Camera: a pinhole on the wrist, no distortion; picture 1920 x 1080 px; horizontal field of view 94.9 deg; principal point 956.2 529.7 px. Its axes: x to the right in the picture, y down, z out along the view. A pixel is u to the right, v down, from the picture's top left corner.
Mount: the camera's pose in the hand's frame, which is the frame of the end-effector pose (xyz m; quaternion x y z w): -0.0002 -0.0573 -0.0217 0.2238 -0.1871 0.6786 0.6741
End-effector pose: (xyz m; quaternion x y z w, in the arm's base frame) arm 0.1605 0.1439 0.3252 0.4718 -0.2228 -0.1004 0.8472
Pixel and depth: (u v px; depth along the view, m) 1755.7 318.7 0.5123
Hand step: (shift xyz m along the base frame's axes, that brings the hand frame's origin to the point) -0.1770 -0.5281 0.3817
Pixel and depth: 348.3 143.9 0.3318
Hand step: 0.1016 -0.3802 -0.2624
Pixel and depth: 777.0 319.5 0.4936
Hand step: -0.0127 -0.5209 -0.1594
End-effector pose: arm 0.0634 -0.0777 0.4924 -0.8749 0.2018 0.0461 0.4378
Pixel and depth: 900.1 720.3 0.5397
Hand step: 0.1107 0.5595 0.0605
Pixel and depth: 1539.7 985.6 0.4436
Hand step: -0.1110 0.5069 -0.2182
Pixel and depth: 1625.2 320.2 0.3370
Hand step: 0.1409 0.2961 -0.2457
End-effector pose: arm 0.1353 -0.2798 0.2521 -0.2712 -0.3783 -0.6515 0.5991
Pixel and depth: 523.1 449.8 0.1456
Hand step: -0.2031 0.0358 0.0161
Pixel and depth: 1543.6 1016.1 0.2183
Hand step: -0.0694 0.2632 0.0423
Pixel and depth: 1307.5 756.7 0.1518
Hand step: -0.1007 0.1317 0.0388
